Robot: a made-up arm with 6 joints.
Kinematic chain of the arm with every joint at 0, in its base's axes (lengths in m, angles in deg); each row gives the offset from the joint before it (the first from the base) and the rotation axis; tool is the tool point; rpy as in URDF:
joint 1: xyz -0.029 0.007 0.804 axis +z
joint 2: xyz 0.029 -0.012 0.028 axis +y
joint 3: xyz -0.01 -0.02 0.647 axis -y
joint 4: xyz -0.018 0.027 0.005 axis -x
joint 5: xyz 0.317 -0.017 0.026 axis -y
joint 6: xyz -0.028 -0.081 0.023 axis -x
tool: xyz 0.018 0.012 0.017 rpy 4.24 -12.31 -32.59
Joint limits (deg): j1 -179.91..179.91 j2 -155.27..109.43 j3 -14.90..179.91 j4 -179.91..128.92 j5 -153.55..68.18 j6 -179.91..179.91
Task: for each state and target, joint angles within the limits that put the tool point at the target. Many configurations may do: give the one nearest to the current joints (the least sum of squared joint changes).
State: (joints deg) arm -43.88 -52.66 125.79 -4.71 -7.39 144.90
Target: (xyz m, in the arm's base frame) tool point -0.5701 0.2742 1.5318
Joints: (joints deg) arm -36.61 -39.05 92.46 -8.71 -14.61 149.54
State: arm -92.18 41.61 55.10 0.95 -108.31 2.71
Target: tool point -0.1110 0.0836 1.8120
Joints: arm -94.75 -8.56 73.99 4.78 -106.01 1.98
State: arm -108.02 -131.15 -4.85 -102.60 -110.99 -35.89
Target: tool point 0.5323 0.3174 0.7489
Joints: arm -150.05 -127.28 4.98 -109.47 -113.87 -35.90
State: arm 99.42 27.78 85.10 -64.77 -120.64 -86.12
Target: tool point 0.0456 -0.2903 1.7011
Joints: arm 92.29 -34.81 63.09 -67.19 -124.54 -89.30
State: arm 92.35 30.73 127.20 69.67 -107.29 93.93
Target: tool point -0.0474 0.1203 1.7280
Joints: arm 97.57 21.72 121.54 73.67 -107.08 93.15
